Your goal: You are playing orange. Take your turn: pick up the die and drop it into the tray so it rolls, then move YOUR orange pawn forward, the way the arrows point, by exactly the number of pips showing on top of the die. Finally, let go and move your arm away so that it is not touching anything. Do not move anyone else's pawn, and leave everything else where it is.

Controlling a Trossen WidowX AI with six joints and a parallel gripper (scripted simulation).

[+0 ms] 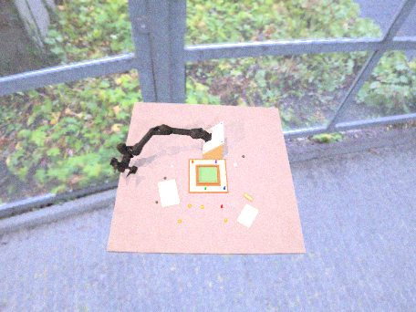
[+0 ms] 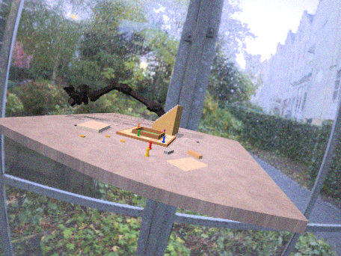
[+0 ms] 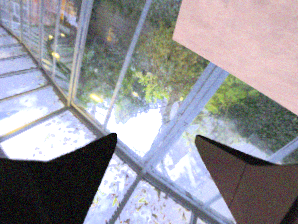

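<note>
Right now my gripper tip is 26 cm past the white die, 79 cm to the right of it and 16 cm above it. The rest, counted from my gripper tip: orange pawn: 25 cm behind, 46 cm to the left, 14 cm below; green pawn: 4 cm behind, 58 cm to the left, 14 cm below; purple pawn: 27 cm behind, 64 cm to the left, 14 cm below.
</note>
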